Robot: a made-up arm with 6 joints. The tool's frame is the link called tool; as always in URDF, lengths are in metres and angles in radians.
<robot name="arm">
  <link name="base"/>
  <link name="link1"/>
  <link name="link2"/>
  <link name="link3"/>
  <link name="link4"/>
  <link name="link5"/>
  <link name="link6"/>
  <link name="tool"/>
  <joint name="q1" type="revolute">
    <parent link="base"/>
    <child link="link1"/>
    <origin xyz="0 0 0.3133" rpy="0 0 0"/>
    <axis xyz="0 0 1"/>
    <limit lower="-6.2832" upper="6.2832"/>
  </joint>
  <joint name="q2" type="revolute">
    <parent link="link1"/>
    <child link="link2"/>
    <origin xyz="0 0 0" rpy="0 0 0"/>
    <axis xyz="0 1 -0.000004"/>
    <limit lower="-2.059" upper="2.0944"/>
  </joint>
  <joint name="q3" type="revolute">
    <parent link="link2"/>
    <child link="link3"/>
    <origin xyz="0.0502 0 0.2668" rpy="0 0 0"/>
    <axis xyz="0 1 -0.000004"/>
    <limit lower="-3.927" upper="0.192"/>
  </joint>
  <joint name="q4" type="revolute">
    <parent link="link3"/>
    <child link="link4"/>
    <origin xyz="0.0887 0 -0.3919" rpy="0 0 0"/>
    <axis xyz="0 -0.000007 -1"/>
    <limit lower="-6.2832" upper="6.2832"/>
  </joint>
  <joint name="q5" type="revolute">
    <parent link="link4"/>
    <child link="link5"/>
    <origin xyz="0 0 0" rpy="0 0 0"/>
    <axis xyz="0 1 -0.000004"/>
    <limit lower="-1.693" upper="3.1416"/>
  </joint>
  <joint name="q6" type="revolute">
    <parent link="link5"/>
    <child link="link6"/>
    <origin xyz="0.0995 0 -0.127" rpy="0 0 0"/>
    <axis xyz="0 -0.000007 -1"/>
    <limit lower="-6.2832" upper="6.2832"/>
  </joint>
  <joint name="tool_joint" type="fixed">
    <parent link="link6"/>
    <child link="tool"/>
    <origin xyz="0 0 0" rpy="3.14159 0 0"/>
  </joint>
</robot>
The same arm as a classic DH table. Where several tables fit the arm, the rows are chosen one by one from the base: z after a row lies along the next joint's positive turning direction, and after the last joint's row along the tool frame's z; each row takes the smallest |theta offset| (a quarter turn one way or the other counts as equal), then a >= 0, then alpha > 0; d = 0 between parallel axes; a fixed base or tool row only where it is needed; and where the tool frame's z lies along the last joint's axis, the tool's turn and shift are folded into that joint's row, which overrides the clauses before.
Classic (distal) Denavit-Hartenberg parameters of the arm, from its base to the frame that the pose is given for. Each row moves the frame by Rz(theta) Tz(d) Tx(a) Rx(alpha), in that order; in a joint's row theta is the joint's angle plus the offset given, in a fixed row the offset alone. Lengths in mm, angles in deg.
q1: d 313.3; theta_offset 0.00; a 0.0; alpha -90.00
q2: d 0.0; theta_offset -79.34; a 271.5; alpha 0.00
q3: d 0.0; theta_offset 79.34; a 88.7; alpha -90.00
q4: d 391.9; theta_offset 0.00; a 0.0; alpha 90.00
q5: d 0.0; theta_offset 0.00; a 99.5; alpha -90.00
q6: d 127.0; theta_offset 0.00; a 0.0; alpha 0.00
Joint limits (deg, base to tool): -360.00..360.00 -117.97..120.00 -225.00..11.00 -360.00..360.00 -97.00..180.00 -360.00..360.00

